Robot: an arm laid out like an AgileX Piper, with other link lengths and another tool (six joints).
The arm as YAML. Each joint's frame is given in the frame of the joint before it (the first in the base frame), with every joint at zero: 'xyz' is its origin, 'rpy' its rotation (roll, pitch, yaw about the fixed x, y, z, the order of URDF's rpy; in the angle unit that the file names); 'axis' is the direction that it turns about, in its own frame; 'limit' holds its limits. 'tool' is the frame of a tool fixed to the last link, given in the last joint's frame.
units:
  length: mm
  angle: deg
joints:
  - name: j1
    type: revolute
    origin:
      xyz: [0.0, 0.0, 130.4]
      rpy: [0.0, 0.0, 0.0]
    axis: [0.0, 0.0, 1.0]
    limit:
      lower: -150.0
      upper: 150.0
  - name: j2
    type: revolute
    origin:
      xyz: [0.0, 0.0, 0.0]
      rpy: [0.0, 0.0, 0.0]
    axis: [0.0, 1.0, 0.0]
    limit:
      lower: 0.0
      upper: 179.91
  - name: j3
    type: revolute
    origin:
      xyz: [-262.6, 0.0, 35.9]
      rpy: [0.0, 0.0, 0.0]
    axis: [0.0, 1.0, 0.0]
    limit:
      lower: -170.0
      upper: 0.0
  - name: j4
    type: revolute
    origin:
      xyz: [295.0, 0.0, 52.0]
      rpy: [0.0, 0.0, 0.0]
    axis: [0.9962, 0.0, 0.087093]
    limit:
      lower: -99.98
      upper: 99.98
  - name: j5
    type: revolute
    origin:
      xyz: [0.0, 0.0, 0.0]
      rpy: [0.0, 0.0, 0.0]
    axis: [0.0, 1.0, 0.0]
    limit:
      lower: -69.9
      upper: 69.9
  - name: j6
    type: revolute
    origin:
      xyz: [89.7, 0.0, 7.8]
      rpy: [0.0, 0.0, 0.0]
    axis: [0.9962, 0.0, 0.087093]
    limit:
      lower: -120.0
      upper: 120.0
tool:
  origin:
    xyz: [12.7, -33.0, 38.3]
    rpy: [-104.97, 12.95, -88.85]
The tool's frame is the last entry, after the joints.
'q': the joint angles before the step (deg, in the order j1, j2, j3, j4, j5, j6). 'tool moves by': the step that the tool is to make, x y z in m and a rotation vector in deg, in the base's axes. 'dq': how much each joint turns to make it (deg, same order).
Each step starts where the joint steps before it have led.
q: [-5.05, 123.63, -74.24, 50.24, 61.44, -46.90]
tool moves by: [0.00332, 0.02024, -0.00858, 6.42, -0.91, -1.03]
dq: [1.52, 2.21, 0.00, 8.39, 0.76, -4.30]
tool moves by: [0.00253, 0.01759, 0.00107, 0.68, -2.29, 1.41]
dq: [2.17, 0.22, 0.00, 2.26, -1.21, -2.46]
